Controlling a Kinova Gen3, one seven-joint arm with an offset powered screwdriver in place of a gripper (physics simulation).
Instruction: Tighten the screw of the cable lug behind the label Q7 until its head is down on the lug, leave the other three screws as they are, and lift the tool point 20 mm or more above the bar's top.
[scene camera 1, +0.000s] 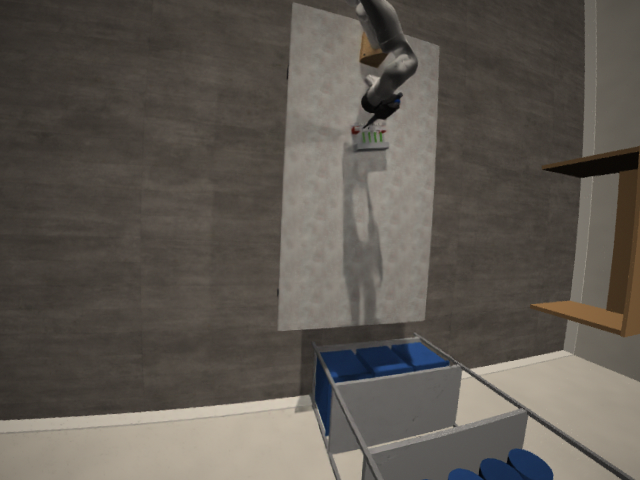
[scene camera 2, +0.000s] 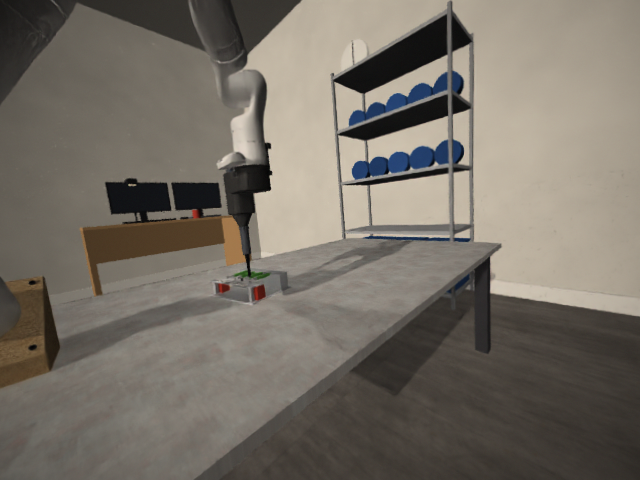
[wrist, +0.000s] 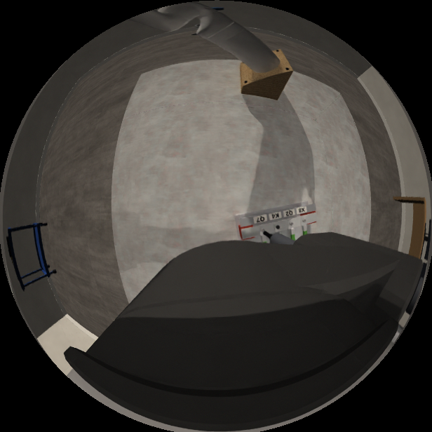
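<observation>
The terminal bar (scene camera 1: 372, 146) (scene camera 2: 279, 281) (wrist: 244, 219) lies on the table, with red marks at its ends and green cable parts (scene camera 1: 375, 137) (scene camera 2: 260, 275) (wrist: 293, 237). In the wrist view its labels read Q7 (wrist: 260, 219), K4 (wrist: 275, 215), Q2 (wrist: 289, 213) and X8 (wrist: 301, 210). My screwdriver (scene camera 1: 364, 126) (scene camera 2: 249, 273) (wrist: 265, 233) has no fingers. It points down, its tip over the lug behind Q7; contact with the screw cannot be told. The tip hides the Q7 screw head. A dark round spot (wrist: 277, 227) shows behind K4.
The table (scene camera 1: 315, 217) (scene camera 2: 170, 392) (wrist: 185, 150) carries the wooden arm base (scene camera 1: 369, 55) (scene camera 2: 43, 325) (wrist: 266, 87). A shelf rack (scene camera 2: 450, 196) with blue items stands past the table's far end. A desk (scene camera 2: 155, 242) with two monitors stands beyond the bar in scene camera 2.
</observation>
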